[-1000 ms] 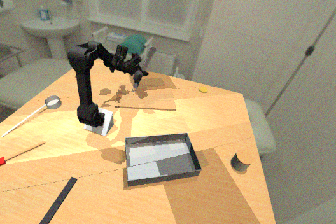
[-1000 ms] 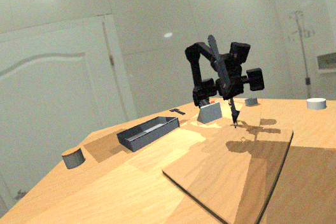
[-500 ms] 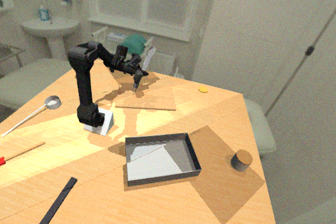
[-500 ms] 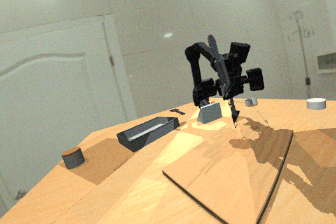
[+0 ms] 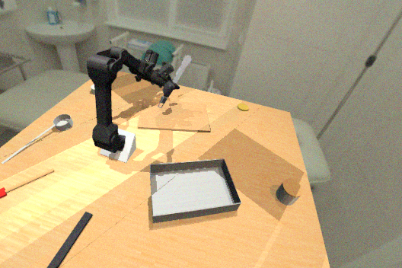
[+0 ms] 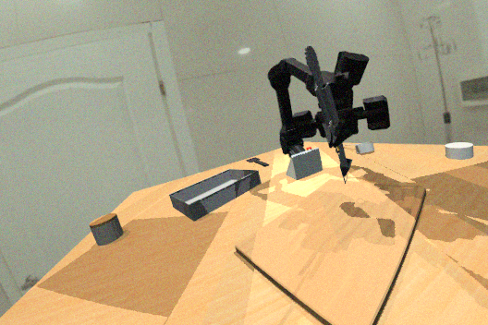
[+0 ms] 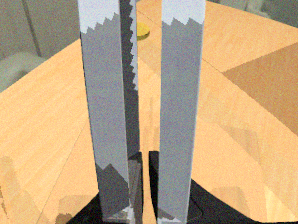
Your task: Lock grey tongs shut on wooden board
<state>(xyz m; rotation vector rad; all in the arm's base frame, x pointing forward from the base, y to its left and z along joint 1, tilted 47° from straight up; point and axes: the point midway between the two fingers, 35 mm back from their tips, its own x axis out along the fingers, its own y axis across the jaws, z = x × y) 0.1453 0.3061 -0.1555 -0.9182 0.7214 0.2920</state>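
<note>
The wooden board lies 16 cm below my gripper tip and 2 cm to the right of it. The rest, counted from my gripper tip: roasting tin (43 cm to the right, 18 cm ahead, 14 cm below); then red-handled tool (61 cm to the right, 41 cm behind, 16 cm below); then white cylinder (49 cm behind, 15 cm below, 3 cm to the left).
</note>
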